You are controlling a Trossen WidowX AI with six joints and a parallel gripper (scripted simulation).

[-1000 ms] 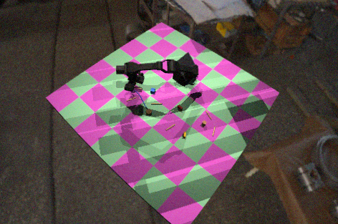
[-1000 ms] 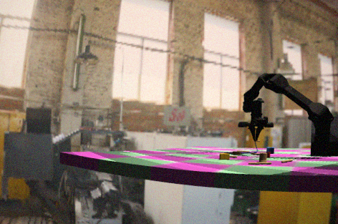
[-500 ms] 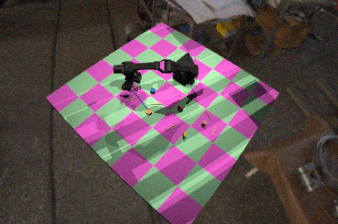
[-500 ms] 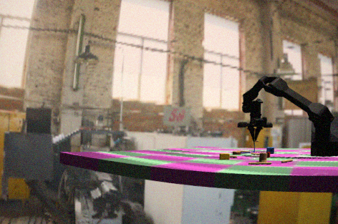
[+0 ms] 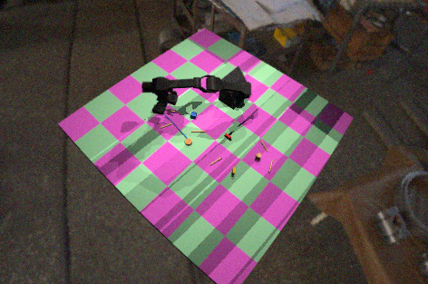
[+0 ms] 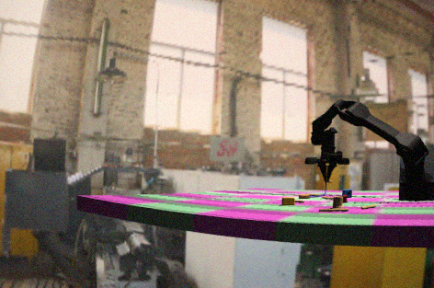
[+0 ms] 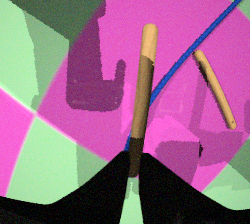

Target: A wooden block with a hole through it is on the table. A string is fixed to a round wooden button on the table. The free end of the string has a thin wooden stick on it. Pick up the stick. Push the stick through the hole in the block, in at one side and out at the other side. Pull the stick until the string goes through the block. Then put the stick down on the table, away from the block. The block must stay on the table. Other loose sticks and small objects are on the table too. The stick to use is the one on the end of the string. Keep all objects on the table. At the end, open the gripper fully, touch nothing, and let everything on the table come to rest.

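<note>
My gripper tip is now 12 cm past the blue cube, 12 cm to the right of it and 4 cm above it. From my gripper tip the other things lie so: red piece: 16 cm behind, 36 cm to the left, 5 cm below; round wooden button: 2 cm ahead, 23 cm to the left, 5 cm below; yellow piece: 3 cm behind, 52 cm to the left, 5 cm below.
</note>
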